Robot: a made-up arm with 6 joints.
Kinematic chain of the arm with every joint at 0, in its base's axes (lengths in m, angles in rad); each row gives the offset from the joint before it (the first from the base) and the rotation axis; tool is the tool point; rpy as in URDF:
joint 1: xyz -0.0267 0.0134 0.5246 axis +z
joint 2: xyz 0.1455 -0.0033 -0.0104 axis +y
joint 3: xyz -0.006 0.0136 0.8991 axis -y
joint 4: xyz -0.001 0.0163 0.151 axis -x
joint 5: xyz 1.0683 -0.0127 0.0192 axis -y
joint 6: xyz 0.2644 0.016 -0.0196 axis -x
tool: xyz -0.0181 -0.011 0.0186 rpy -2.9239 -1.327 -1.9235
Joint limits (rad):
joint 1: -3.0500..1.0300
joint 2: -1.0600..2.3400
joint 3: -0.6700..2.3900
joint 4: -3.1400..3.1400
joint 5: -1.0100..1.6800
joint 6: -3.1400..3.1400
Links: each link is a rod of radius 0.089 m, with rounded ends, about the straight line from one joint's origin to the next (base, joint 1, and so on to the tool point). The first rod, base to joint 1, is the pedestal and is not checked.
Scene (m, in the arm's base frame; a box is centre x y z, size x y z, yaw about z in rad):
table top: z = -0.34
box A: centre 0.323 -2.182 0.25 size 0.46 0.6 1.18 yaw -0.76
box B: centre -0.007 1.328 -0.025 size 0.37 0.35 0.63 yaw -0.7
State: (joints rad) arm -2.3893 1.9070 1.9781 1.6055 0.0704 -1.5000
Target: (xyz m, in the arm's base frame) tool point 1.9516 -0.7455 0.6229
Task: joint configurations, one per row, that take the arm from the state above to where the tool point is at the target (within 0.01 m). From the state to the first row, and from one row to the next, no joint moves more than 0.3 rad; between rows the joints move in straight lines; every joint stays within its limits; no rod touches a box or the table.
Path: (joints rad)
1: -2.2403 1.6789 2.0811 1.4047 0.0227 -1.3162
2: -2.0914 1.4507 2.1840 1.2040 -0.0250 -1.1325
3: -1.9424 1.2226 2.2870 1.0032 -0.0727 -0.9487
4: -1.7935 0.9944 2.3900 0.8025 -0.1204 -0.7649
5: -1.5220 1.2131 2.3900 0.9501 0.0115 -0.9023
6: -1.2505 1.4318 2.3900 1.0978 0.1435 -1.0397
7: -0.9790 1.6506 2.3900 1.2455 0.2754 -1.1771
8: -0.7075 1.8693 2.3900 1.3931 0.4074 -1.3145
9: -0.4359 2.0880 2.3900 1.5408 0.5393 -1.4519

